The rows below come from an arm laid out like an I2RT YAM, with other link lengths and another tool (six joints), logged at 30 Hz.
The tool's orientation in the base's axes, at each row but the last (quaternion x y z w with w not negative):
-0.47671 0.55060 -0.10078 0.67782
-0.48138 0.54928 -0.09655 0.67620
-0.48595 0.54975 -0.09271 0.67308
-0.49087 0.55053 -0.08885 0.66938
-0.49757 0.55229 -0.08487 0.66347
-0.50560 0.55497 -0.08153 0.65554
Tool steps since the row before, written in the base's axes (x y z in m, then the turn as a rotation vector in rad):
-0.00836 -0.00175 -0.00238 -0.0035 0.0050 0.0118
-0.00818 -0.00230 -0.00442 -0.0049 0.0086 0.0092
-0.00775 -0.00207 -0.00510 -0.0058 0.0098 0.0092
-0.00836 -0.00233 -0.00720 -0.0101 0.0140 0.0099
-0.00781 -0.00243 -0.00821 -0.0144 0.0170 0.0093
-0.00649 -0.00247 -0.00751 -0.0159 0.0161 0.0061
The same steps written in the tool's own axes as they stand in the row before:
-0.00042 0.00413 -0.00784 -0.0123 -0.0050 -0.0010
0.00130 0.00541 -0.00779 -0.0135 -0.0006 0.0000
0.00175 0.00597 -0.00719 -0.0146 0.0004 -0.0001
0.00305 0.00779 -0.00756 -0.0195 0.0038 -0.0014
0.00400 0.00841 -0.00690 -0.0227 0.0076 -0.0031
0.00409 0.00743 -0.00572 -0.0206 0.0103 -0.0044

